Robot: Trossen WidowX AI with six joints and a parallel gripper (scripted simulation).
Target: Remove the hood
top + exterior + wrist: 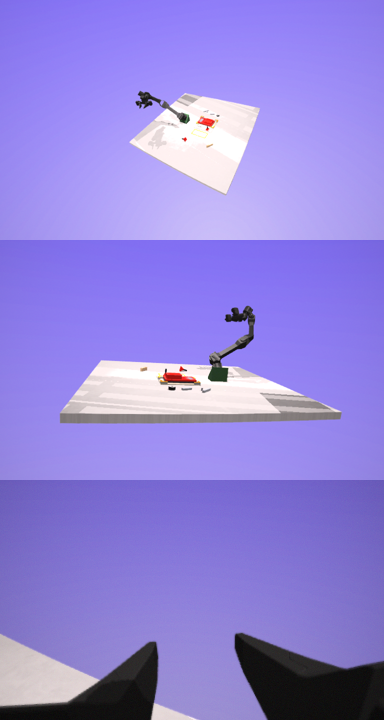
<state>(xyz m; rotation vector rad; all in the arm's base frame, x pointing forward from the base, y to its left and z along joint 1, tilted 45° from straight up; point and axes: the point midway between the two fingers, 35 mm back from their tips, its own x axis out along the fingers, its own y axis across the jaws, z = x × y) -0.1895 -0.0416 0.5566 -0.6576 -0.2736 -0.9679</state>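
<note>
The red hood is 45 cm ahead of my gripper tip, 56 cm to the left of it and 40 cm below it. Also, from my gripper tip: tan block 66 cm ahead, 26 cm to the left, 43 cm below; then tan base plate 42 cm ahead, 54 cm to the left, 43 cm below; then black wheel 46 cm ahead, 76 cm to the left, 44 cm below.
</note>
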